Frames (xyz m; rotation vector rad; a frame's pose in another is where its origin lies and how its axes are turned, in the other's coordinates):
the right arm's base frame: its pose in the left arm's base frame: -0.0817 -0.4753 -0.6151 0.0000 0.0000 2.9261
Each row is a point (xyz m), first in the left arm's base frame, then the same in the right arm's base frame.
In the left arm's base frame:
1: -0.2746 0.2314 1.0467
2: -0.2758 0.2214 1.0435
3: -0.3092 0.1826 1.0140
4: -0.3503 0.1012 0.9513
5: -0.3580 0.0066 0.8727
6: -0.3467 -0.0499 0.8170
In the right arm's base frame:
1: 0.3396 -0.6491 1.6618
2: 0.3386 -0.6391 1.6586
3: 0.3629 -0.5940 1.6291
4: 0.3857 -0.5057 1.5664
5: 0.3730 -0.4117 1.4878
6: 0.3498 -0.3589 1.4321

